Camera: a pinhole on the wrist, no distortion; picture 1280 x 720 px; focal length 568.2 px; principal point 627.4 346.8 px. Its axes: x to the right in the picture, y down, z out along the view. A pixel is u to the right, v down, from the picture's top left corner.
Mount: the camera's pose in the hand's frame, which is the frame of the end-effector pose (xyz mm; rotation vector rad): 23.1 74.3 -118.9 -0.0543 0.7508 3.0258
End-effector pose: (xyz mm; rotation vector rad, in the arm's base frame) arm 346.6 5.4 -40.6 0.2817 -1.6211 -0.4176
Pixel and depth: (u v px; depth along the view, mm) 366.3 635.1 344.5
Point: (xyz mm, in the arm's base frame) 64.4 33.4 127.0
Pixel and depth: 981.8 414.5 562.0
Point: 5.7 445.6 -253.1
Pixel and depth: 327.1 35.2 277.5
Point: 292.2 244.2 250.4
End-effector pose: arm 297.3 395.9 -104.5 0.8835 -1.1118 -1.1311
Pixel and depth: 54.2 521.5 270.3
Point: 176.5 145.7 114.9
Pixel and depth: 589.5 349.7 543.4
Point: 22.6 426.5 300.3
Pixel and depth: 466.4 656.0 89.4
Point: 332.4 368.9 -29.9
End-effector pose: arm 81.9 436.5 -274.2 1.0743 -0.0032 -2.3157
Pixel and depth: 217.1 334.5 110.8
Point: 108.4 284.7 -326.9
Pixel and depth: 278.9 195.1 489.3
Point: -53.6 -127.3 -216.8
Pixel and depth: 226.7 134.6 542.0
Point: -63.3 -245.2 -243.2
